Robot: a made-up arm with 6 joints.
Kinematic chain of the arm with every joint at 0, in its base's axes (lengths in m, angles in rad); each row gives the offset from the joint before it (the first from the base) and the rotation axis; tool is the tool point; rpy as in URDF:
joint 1: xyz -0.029 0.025 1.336 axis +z
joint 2: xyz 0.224 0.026 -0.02 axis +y
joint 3: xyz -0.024 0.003 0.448 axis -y
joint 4: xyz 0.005 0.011 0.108 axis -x
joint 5: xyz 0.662 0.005 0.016 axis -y
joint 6: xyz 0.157 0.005 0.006 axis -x
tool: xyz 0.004 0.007 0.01 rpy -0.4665 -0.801 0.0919
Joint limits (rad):
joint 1: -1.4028..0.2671
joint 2: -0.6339..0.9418
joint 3: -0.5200..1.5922
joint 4: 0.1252..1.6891
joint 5: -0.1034..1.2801
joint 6: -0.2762..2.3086
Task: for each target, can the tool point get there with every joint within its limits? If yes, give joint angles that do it. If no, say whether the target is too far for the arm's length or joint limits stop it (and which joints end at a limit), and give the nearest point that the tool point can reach.
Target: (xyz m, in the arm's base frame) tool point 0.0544 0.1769 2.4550
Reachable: yes | joints -0.4637 -0.5105 0.7568 0.8367 1.0580 -0.0278
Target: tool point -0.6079 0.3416 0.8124
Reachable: no: joint limits stop it (at a limit: joint 1, joint 2, joint 3, joint 4, joint 5) | nearest point 0.6049 0.4147 0.9044 | short by 1.218 m
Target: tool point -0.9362 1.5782 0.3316
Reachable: no: too far | nearest point 0.6052 0.4142 0.9022 | short by 2.014 m
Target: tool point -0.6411 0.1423 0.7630
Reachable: no: joint limits stop it (at a limit: joint 1, joint 2, joint 3, joint 4, joint 5) | nearest point 0.1332 -0.7070 0.7862 | short by 1.150 m
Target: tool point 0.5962 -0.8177 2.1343
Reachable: yes | joints -1.0747 0.2831 0.6286 1.2914 0.6003 1.4511
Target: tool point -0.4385 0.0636 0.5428
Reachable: no: joint limits stop it (at a limit: joint 1, joint 2, joint 3, joint 4, joint 5) | nearest point 0.1344 -0.7060 0.7859 | short by 0.990 m
